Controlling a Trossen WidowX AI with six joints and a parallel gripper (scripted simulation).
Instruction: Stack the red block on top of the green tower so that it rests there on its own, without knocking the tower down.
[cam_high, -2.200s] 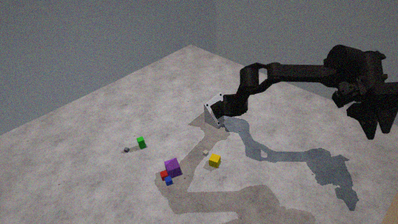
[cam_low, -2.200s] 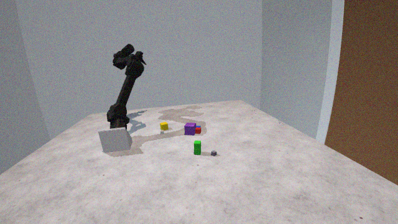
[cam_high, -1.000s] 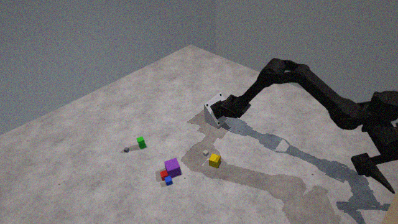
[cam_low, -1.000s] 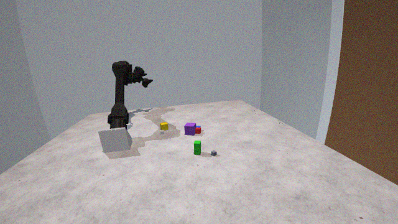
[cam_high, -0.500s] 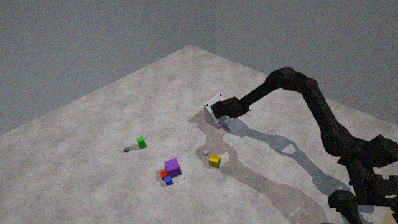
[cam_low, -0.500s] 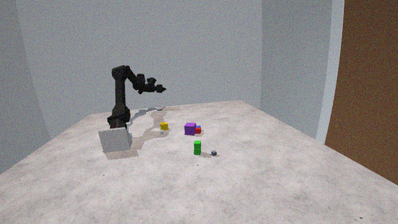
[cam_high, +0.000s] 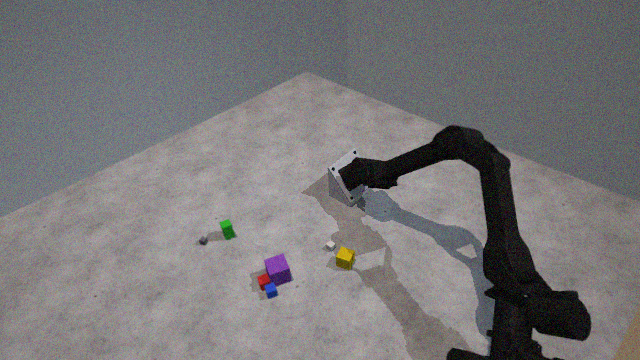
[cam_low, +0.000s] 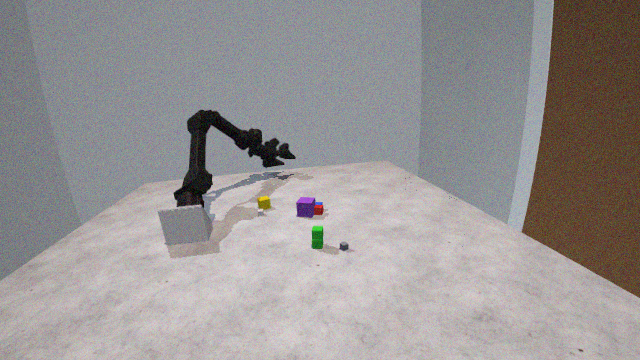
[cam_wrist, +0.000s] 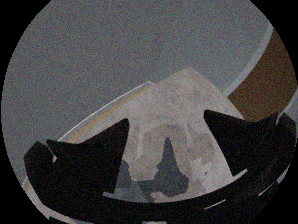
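Right now my gripper tip is 6 cm short of the red block, 51 cm to the left of it and 5 cm above it. The rest, counted from my gripper tip: yellow block 11 cm behind, 42 cm to the right, 4 cm below; then blue block 7 cm ahead, 48 cm to the right, 5 cm below; then tiny white cube 12 cm behind, 48 cm to the right, 5 cm below.
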